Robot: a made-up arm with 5 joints. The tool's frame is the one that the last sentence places.
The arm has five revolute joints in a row. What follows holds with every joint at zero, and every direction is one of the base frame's.
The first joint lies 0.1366 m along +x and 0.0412 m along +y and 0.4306 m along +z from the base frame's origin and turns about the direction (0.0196, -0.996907, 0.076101).
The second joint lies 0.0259 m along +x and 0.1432 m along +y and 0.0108 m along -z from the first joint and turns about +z.
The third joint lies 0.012 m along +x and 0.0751 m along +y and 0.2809 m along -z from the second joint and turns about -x.
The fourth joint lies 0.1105 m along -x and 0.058 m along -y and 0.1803 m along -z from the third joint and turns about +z.
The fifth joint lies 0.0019 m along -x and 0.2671 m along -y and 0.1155 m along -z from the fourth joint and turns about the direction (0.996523, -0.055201, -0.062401).
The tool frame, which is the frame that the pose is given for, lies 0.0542 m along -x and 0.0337 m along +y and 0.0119 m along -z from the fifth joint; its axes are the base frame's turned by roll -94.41, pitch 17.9 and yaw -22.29 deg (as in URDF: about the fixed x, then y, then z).
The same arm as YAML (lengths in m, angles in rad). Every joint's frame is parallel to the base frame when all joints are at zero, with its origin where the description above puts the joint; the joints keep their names.
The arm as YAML. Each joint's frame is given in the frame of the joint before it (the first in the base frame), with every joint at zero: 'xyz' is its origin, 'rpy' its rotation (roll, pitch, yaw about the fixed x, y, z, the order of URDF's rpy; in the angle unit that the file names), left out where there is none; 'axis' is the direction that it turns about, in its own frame. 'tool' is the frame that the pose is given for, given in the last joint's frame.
units:
  length: m
  angle: rad
joints:
  - name: joint 1
    type: revolute
    origin:
      xyz: [0.1366, 0.0412, 0.4306]
    axis: [0.0196, -0.996907, 0.076101]
  - name: joint 2
    type: revolute
    origin:
      xyz: [0.0259, 0.1432, -0.0108]
    axis: [0.0, 0.0, 1.0]
  - name: joint 3
    type: revolute
    origin:
      xyz: [0.012, 0.0751, -0.2809]
    axis: [-1.0, 0.0, 0.0]
  - name: joint 4
    type: revolute
    origin:
      xyz: [-0.1105, -0.058, -0.1803]
    axis: [0.0, 0.0, 1.0]
  - name: joint 5
    type: revolute
    origin:
      xyz: [-0.0019, -0.2671, -0.1155]
    axis: [0.996523, -0.055201, -0.062401]
tool:
  origin:
    xyz: [-0.0542, 0.0337, -0.0119]
    rpy: [-1.6478, 0.3124, -0.389]

